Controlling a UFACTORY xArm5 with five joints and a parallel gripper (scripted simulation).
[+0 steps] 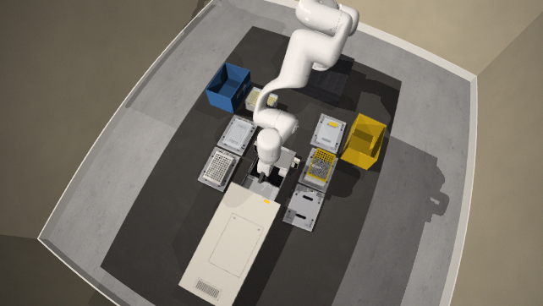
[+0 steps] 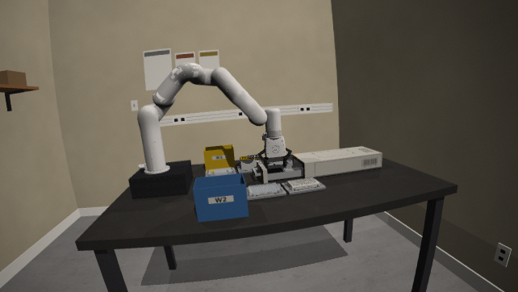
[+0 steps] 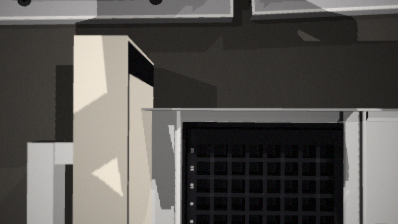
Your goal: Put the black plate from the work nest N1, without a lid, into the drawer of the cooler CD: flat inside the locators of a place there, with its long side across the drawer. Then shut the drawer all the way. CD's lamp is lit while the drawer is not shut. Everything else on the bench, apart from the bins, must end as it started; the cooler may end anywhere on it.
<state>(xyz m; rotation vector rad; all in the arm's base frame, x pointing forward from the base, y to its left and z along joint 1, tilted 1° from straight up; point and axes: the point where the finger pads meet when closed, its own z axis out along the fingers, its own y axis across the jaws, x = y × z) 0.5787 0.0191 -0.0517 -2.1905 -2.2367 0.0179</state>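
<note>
The drawer is 30 mm ahead of my hand and 10 mm below it. The rest, counted from my hand: cooler CD: 180 mm ahead, 10 mm below; black plate: 30 mm below; work nest N1: 190 mm to the left, 70 mm ahead, 50 mm below.
</note>
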